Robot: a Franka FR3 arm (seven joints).
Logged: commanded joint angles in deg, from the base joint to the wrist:
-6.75, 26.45, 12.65, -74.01, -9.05, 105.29, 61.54
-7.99, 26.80, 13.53, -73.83, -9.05, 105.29, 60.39
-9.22, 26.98, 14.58, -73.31, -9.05, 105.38, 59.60
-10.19, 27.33, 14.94, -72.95, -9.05, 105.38, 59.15
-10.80, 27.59, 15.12, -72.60, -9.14, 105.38, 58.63
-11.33, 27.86, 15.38, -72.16, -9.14, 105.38, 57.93
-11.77, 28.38, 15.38, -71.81, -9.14, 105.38, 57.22
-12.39, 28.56, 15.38, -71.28, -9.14, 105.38, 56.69
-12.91, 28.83, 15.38, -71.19, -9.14, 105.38, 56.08
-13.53, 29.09, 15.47, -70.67, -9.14, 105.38, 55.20
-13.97, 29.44, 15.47, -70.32, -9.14, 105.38, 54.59
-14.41, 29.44, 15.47, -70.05, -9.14, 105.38, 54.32
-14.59, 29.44, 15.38, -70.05, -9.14, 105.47, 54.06
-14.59, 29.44, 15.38, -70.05, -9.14, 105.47, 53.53
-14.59, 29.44, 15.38, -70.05, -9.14, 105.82, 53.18
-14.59, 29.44, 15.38, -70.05, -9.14, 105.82, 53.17
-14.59, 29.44, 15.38, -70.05, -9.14, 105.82, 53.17
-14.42, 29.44, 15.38, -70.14, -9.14, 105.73, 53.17
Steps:
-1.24, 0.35, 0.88, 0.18, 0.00, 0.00, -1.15
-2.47, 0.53, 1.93, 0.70, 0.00, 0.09, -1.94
-3.44, 0.88, 2.29, 1.06, 0.00, 0.09, -2.39
-4.05, 1.14, 2.47, 1.41, -0.09, 0.09, -2.91
-4.58, 1.41, 2.73, 1.85, -0.09, 0.09, -3.61
-5.02, 1.93, 2.73, 2.20, -0.09, 0.09, -4.32
-5.64, 2.11, 2.73, 2.73, -0.09, 0.09, -4.85
-6.16, 2.38, 2.73, 2.82, -0.09, 0.09, -5.46
-6.78, 2.64, 2.82, 3.34, -0.09, 0.09, -6.34
-7.22, 2.99, 2.82, 3.69, -0.09, 0.09, -6.95
-7.66, 2.99, 2.82, 3.96, -0.09, 0.09, -7.22
-7.84, 2.99, 2.73, 3.96, -0.09, 0.18, -7.48
-7.84, 2.99, 2.73, 3.96, -0.09, 0.18, -8.01
-7.84, 2.99, 2.73, 3.96, -0.09, 0.53, -8.36
-7.84, 2.99, 2.73, 3.96, -0.09, 0.53, -8.37
-7.84, 2.99, 2.73, 3.96, -0.09, 0.53, -8.37
-7.67, 2.99, 2.73, 3.87, -0.09, 0.44, -8.37

